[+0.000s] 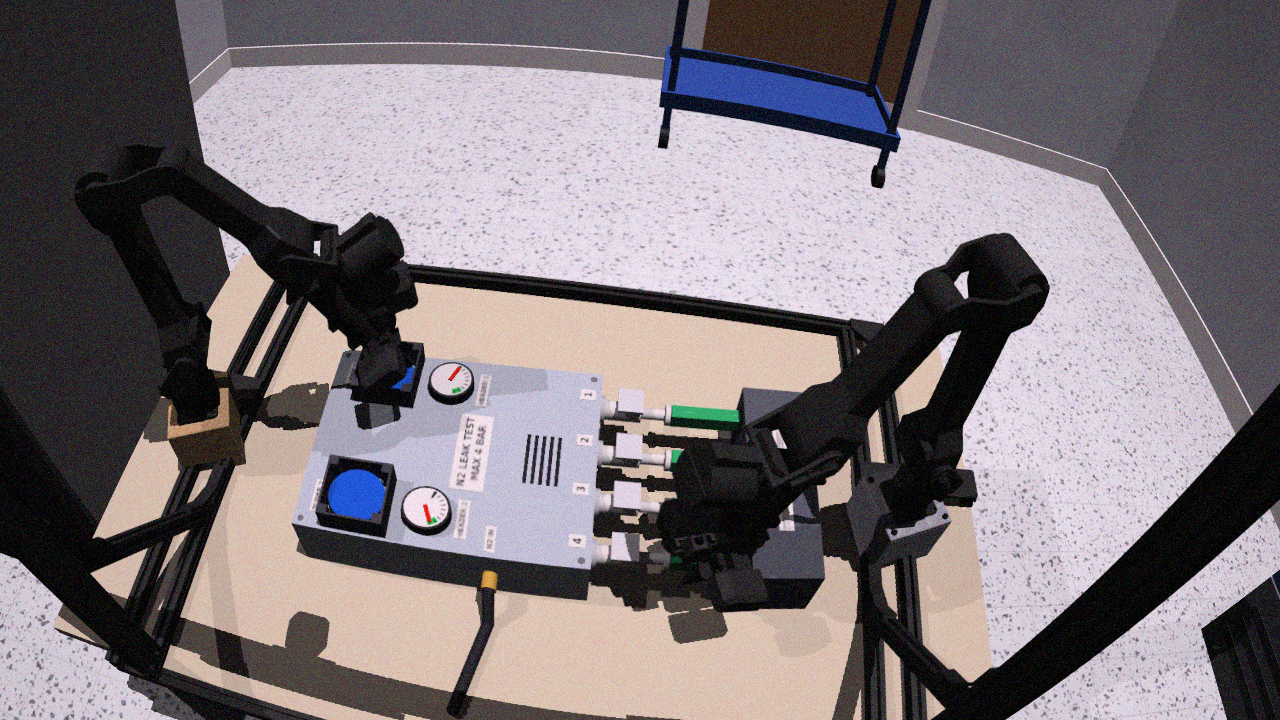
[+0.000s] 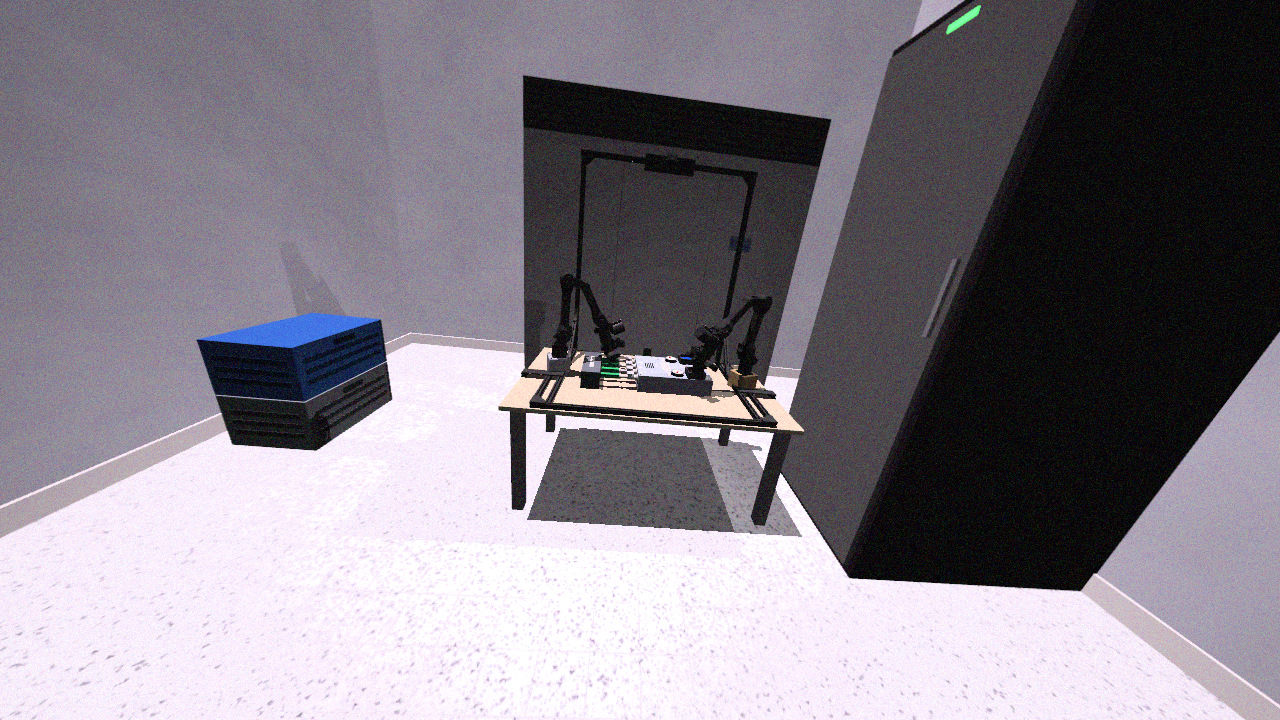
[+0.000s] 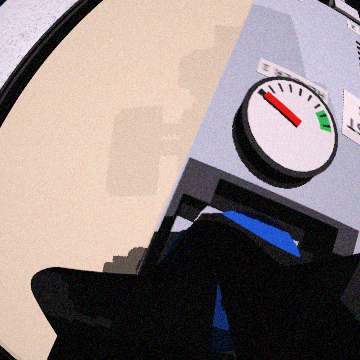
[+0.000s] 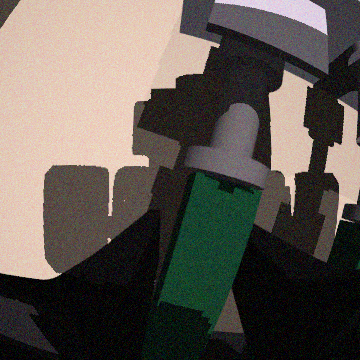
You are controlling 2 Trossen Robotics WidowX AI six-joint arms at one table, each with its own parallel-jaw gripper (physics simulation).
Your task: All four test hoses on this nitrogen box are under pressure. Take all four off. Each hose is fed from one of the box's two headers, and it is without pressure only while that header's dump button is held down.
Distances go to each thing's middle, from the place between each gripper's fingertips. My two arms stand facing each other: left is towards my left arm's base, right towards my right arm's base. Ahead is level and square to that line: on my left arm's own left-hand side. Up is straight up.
Now: left hand 10 cm past the dark manifold block point(image 1: 790, 557), 47 cm to the left of it and 5 cm above it.
My right gripper is now 110 mm short of the dark manifold block, 110 mm to the left of it and 10 mm below it.
